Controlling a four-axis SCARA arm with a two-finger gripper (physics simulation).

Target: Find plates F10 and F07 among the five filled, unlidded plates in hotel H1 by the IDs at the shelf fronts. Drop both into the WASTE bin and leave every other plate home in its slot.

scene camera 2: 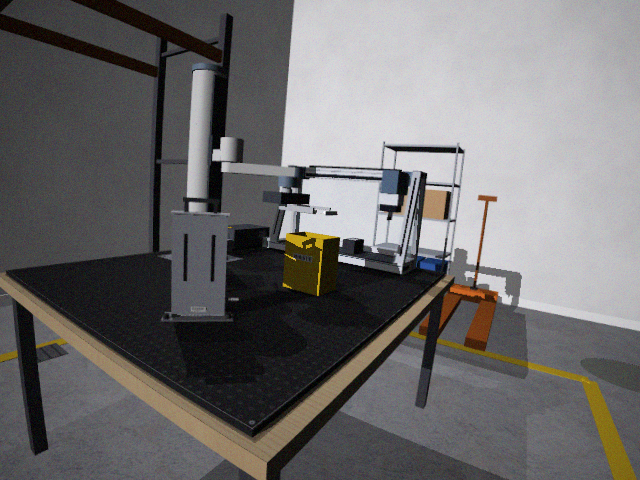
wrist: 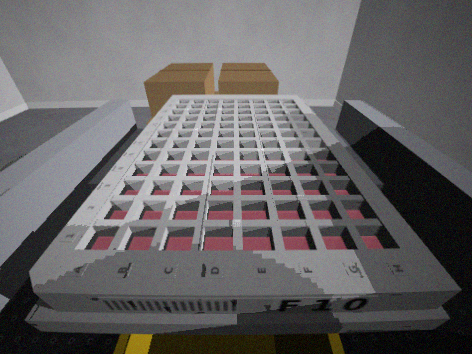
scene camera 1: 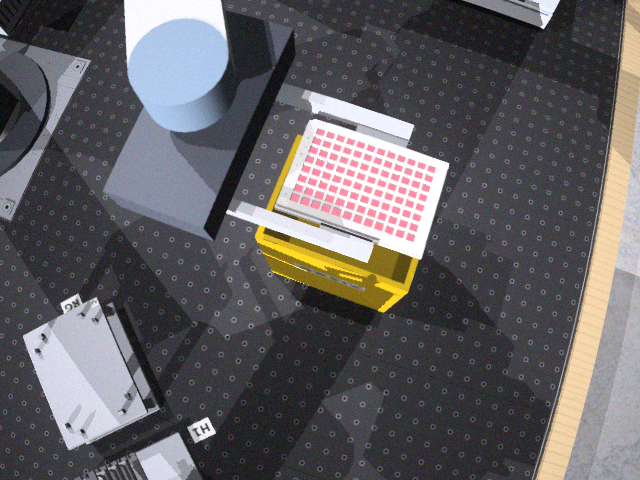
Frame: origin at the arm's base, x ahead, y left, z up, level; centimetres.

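Seen in the pictures: gripper, fingertip midpoint: (scene camera 2: 322, 210) (wrist: 236, 119) (scene camera 1: 391, 192).
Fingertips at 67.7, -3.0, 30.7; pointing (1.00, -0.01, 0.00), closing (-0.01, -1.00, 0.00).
Observation:
A point is followed by its place in that frame, as x, y, z.
My gripper (scene camera 1: 388, 193) {67.7, -3.0, 30.7} (wrist: 236, 119) {67.7, -3.0, 30.7} is shut on a white plate with pink wells (scene camera 1: 361, 186) {65.2, -3.2, 30.4} (wrist: 225, 200) {61.7, -2.6, 30.8}; its front edge reads F10 in the wrist view. The plate is level between the two long fingers. It hangs over the yellow WASTE bin (scene camera 1: 289, 269) {59.4, -8.4, 8.9} (scene camera 2: 299, 273) {63.7, -8.4, 7.7} (wrist: 137, 345) {61.2, 2.8, 19.9}, with a gap above the rim in scene camera 2, and covers much of the opening in scene camera 1. Part of hotel H1 (scene camera 1: 162, 459) {51.2, -37.4, 2.1} shows at the bottom left of scene camera 1, beside its H1 label (scene camera 1: 201, 429) {54.7, -31.7, 1.3}. Plate F07 and the shelf-front IDs cannot be made out.
The grey RG stand (scene camera 1: 85, 377) {39.1, -30.3, 7.2} with small pegs is at the left in scene camera 1, next to the hotel. The arm's column (scene camera 2: 200, 139) {4.0, -6.4, 56.2} stands left of the bin in scene camera 2. A gantry machine (scene camera 2: 413, 222) {84.7, 56.0, 26.3} stands behind the bin. The table has a wooden edge (scene camera 1: 578, 330) {101.2, -2.2, 0.0}.

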